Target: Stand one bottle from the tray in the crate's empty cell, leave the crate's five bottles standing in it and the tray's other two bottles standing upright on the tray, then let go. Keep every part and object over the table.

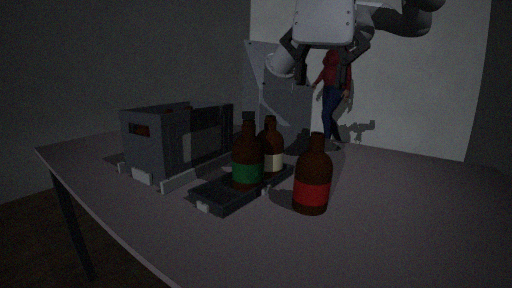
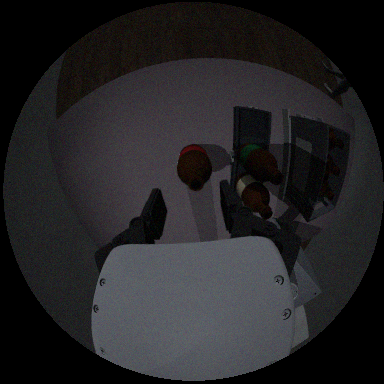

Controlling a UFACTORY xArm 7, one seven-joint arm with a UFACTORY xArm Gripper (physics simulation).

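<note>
A brown bottle with a red label stands upright on the table beside the tray, on the side away from the crate. The dark tray holds an upright green-label bottle and an upright cream-label bottle. The grey crate stands past the tray, with parts of several brown bottles showing inside; its cells are mostly hidden. My gripper is open and empty, above and apart from the red-label bottle.
Light rails run along the crate's base. Small light blocks stand against the tray. The table ends in a curved edge. The grey robot mount stands behind the tray. A person in red stands in the background.
</note>
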